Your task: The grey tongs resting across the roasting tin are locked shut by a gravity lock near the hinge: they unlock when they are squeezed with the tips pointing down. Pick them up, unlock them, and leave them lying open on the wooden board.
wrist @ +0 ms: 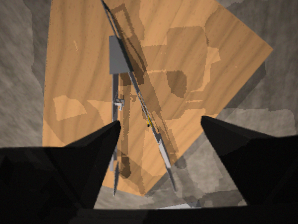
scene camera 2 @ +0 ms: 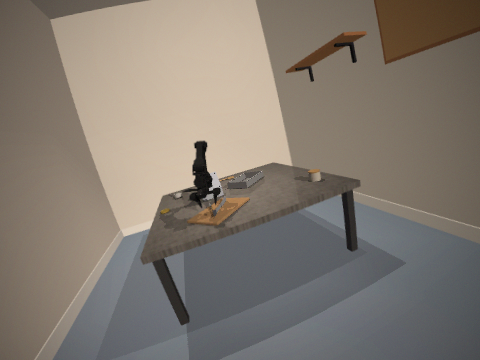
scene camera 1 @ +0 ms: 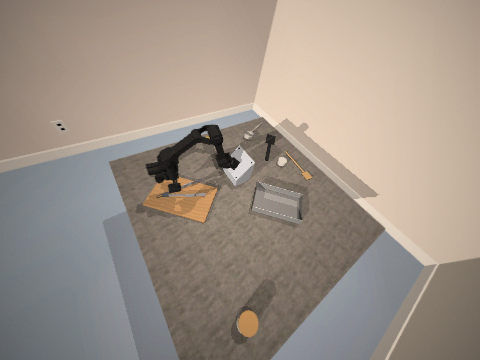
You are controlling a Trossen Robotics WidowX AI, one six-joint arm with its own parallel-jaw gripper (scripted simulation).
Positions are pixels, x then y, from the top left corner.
Scene:
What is my gripper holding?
Nothing.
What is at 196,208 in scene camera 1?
A wooden board.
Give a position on a wooden board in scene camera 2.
At 206,217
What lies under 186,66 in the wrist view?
A wooden board.

